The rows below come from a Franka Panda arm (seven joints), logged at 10 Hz.
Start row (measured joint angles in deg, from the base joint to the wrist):
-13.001 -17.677 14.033 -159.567 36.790 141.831 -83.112
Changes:
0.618 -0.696 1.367 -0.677 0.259 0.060 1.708
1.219 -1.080 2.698 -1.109 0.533 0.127 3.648
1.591 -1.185 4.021 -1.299 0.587 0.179 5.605
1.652 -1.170 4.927 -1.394 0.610 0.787 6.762
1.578 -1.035 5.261 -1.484 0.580 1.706 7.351
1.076 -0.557 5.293 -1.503 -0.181 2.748 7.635
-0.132 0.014 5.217 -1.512 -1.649 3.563 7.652
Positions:
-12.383 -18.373 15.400 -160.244 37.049 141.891 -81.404
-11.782 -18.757 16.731 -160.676 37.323 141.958 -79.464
-11.410 -18.862 18.054 -160.866 37.377 142.010 -77.507
-11.349 -18.847 18.960 -160.961 37.400 142.618 -76.350
-11.423 -18.712 19.294 -161.051 37.370 143.537 -75.761
-11.925 -18.234 19.326 -161.070 36.609 144.579 -75.477
-13.133 -17.663 19.250 -161.079 35.141 145.394 -75.460

